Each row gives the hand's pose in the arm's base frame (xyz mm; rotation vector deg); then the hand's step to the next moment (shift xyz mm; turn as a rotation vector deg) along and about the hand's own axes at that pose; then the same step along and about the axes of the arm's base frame.
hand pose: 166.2 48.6 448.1 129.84 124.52 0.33
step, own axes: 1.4 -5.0 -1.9 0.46 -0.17 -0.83
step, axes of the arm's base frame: -4.9 1.6 1.9 -0.15 0.47 0.83
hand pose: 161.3 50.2 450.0 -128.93 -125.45 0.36
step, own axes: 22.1 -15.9 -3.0 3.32 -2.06 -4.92
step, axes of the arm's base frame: -15.3 22.5 3.0 -1.95 3.38 4.92
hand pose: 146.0 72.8 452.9 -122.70 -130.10 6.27
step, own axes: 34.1 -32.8 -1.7 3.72 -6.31 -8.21
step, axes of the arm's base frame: -34.6 32.2 2.6 -6.00 3.66 8.46
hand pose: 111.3 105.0 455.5 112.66 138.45 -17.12
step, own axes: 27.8 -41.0 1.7 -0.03 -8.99 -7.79
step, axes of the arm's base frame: -45.9 18.8 0.5 -7.86 -0.55 8.91
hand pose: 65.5 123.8 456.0 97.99 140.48 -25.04
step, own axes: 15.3 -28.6 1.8 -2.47 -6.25 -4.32
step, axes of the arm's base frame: -32.2 4.1 -1.0 -4.67 -2.91 5.79
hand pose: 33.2 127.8 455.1 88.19 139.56 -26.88
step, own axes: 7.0 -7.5 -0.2 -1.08 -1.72 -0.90
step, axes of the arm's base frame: -9.8 2.9 -1.2 -1.11 -1.24 1.47
